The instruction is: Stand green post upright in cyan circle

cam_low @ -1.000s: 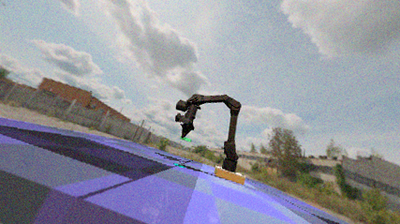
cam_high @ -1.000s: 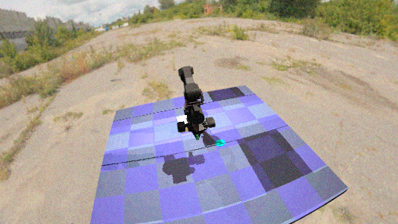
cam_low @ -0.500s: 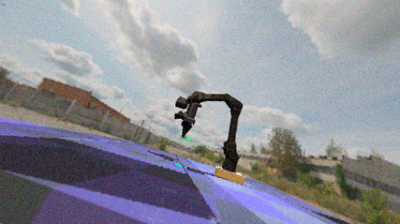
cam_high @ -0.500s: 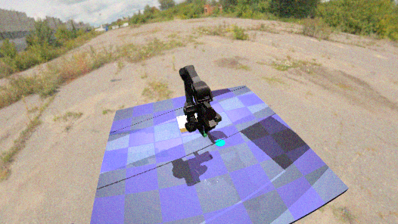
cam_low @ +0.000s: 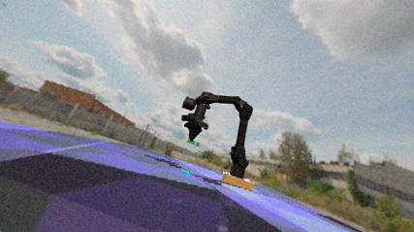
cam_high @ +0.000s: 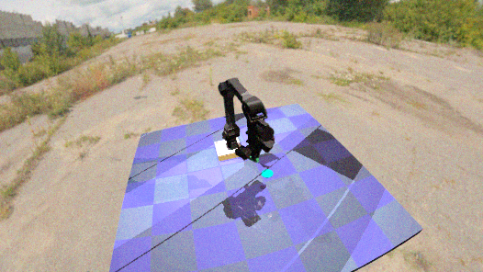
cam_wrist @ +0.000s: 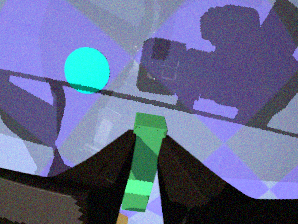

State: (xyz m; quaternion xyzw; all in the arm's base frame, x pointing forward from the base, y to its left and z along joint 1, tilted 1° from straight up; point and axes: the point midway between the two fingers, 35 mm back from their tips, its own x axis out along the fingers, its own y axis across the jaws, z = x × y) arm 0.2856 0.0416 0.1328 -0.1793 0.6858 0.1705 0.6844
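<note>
The cyan circle lies 3 cm behind my gripper tip, 7 cm to the left of it and 14 cm below it. Round my gripper tip: green post 2 cm behind, 1 cm to the right.
</note>
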